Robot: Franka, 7 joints.
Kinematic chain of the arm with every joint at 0, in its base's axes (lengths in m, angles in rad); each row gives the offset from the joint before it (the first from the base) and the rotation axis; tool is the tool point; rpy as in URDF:
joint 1: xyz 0 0 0.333 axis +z
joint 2: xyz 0 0 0 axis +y
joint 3: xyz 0 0 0.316 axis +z
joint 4: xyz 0.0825 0 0 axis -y
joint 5: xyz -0.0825 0 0.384 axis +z
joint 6: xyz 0 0 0 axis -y
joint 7: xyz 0.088 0 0 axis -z
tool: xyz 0 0 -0.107 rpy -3.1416 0 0
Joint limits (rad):
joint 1: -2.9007..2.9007
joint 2: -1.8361..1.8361
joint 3: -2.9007..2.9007
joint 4: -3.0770..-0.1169
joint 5: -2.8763..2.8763
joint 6: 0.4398..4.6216
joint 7: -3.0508..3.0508
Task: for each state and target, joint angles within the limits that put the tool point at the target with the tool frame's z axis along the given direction. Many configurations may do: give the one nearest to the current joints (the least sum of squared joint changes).
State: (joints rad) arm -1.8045 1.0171 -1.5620 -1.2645 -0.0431 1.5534 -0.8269
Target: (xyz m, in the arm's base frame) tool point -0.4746 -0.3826 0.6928 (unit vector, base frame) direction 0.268 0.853 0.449
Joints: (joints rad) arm -1.7609 1.4095 -2.0370 -1.0573 -0.6270 1.3231 -0.8269
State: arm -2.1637 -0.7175 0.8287 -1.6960 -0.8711 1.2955 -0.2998
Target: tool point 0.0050 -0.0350 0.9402 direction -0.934 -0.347 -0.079
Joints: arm -1.8091 -1.1501 0.1598 -1.8438 -1.0206 1.7391 -0.2998
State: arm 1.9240 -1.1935 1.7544 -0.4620 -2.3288 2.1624 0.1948
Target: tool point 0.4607 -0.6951 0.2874 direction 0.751 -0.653 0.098
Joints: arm 2.6702 -1.6095 1.6036 -0.8021 -2.8763 2.5643 0.1948
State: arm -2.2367 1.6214 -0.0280 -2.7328 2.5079 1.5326 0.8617
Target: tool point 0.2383 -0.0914 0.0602 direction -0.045 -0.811 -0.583
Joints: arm -2.3199 1.8361 0.5878 -2.9413 2.8701 0.9057 0.8617
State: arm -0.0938 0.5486 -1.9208 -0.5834 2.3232 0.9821 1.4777
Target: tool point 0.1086 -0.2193 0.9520 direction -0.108 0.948 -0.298
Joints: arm 0.2680 -0.3016 -1.1800 -1.0663 1.8676 0.4398 1.4777
